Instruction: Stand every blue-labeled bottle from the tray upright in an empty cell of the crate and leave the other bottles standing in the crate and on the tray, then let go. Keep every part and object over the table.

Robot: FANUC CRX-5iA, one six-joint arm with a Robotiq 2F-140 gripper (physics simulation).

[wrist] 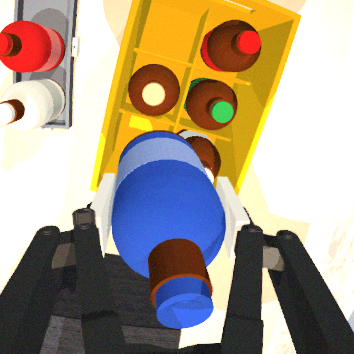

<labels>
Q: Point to a blue-labeled bottle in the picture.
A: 168,223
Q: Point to a cream-capped bottle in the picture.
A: At 153,89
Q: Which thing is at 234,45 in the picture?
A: A red-capped bottle.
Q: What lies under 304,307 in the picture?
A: My gripper.
</labels>
